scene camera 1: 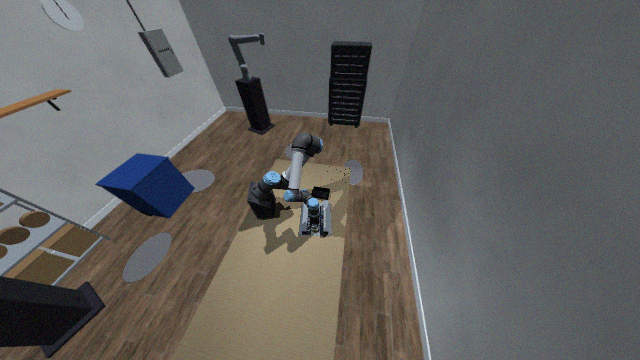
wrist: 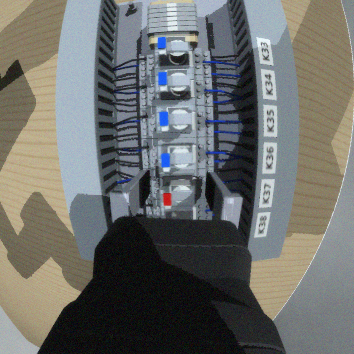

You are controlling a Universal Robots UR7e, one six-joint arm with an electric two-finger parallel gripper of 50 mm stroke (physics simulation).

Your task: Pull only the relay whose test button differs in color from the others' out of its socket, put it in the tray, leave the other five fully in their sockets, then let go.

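Frame: origin at the arm's base, x ahead, y left, z up, level; centimetres.
Seen in the pictures: gripper, between the fingertips: (scene camera 1: 315, 222) (wrist: 177, 182); arm's base, origin of its link: (scene camera 1: 260, 191).
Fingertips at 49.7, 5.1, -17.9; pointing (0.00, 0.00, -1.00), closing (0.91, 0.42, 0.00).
Offsets run from my fingertips to a thing's middle, as dx, dy, dz. "*": to the spot under its first point. Level surfaces: height alone.
The relay with the red test button {+0.3, -0.6, +0.1} (wrist: 167, 199) sits in the row beside label K37 in the wrist view. Above it in that view stand four relays with blue buttons, one of them the K36 relay {-1.1, +2.1, +0.1} (wrist: 179, 157). The relay beside K38 is mostly hidden by the gripper body. My gripper (wrist: 177, 182) is open and empty; its two fingers stand apart on either side of the red-button relay, with gaps to it. In the scene view the arm reaches down over the relay panel. The black tray {* -12.4, +31.9, -4.4} (scene camera 1: 320, 193) lies beyond the panel on the table.
Slotted grey wire ducts {-10.9, +1.9, -1.4} (wrist: 80, 130) (scene camera 1: 304, 220) run along both sides of the relay row, with thin wires between. Terminal blocks {-7.3, +13.8, +0.0} (wrist: 172, 19) stand at the far end of the row. The panel stands on the wooden table {dz -4.7} (scene camera 1: 270, 300).
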